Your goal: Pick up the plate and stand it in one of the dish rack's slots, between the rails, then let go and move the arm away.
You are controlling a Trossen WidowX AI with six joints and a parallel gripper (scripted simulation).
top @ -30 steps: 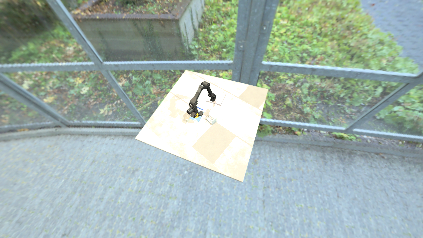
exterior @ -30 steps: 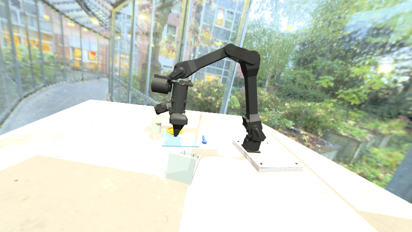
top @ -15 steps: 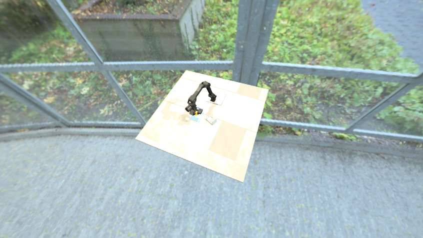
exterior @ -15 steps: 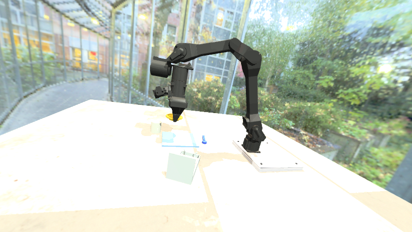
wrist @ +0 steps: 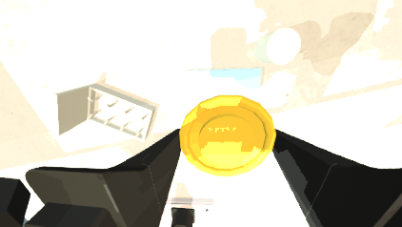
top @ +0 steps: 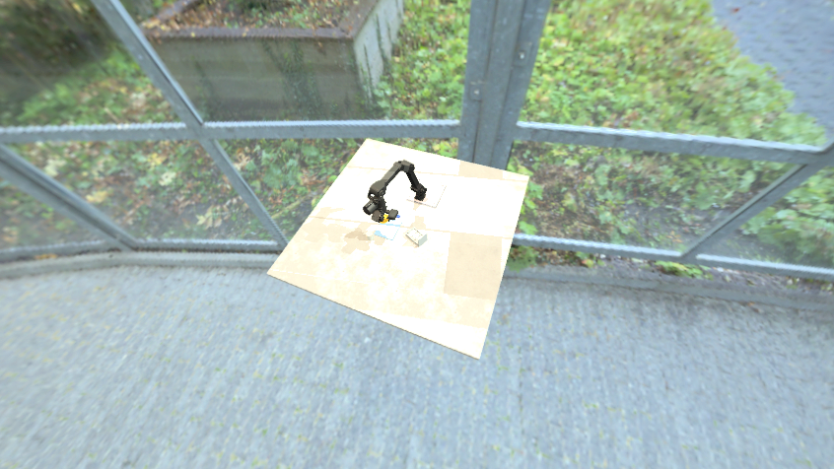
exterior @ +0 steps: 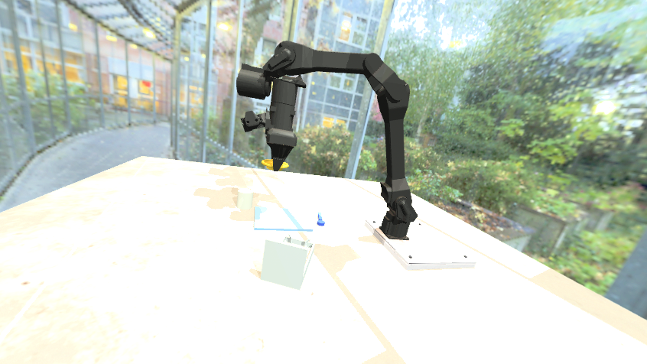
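Now: gripper tip 5 cm past the dish rack, 18 cm to the right of it and 13 cm above it. Round my gripper tip: yellow plate: 1 cm above; then pale blue mat: 4 cm behind, 1 cm to the right, 15 cm below; then pale grey cup: 7 cm ahead, 8 cm to the right, 12 cm below.
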